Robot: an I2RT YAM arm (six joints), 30 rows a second.
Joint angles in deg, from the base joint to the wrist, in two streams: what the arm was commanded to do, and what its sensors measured. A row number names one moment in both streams.
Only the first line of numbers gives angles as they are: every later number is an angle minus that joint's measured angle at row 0.
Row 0, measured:
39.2 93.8 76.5 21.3 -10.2 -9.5
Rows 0 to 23, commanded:
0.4 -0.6 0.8 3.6 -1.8 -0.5
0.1 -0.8 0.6 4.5 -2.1 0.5
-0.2 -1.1 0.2 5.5 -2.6 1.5
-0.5 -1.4 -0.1 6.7 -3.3 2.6
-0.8 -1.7 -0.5 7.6 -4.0 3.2
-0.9 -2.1 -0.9 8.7 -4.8 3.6
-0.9 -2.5 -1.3 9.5 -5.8 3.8
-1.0 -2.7 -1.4 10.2 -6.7 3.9
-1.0 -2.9 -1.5 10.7 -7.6 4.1
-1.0 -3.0 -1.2 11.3 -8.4 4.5
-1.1 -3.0 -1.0 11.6 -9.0 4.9
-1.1 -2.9 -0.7 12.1 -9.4 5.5
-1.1 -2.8 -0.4 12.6 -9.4 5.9
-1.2 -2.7 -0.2 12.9 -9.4 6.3
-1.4 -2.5 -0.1 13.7 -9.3 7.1
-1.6 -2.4 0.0 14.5 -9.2 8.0
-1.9 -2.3 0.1 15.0 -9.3 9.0
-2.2 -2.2 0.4 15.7 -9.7 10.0
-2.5 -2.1 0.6 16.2 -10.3 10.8
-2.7 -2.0 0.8 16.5 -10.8 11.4
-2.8 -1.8 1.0 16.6 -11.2 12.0
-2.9 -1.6 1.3 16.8 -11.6 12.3
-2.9 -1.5 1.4 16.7 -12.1 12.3
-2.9 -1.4 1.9 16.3 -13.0 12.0
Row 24, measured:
-2.6 -0.1 -1.2 13.3 -10.6 10.2
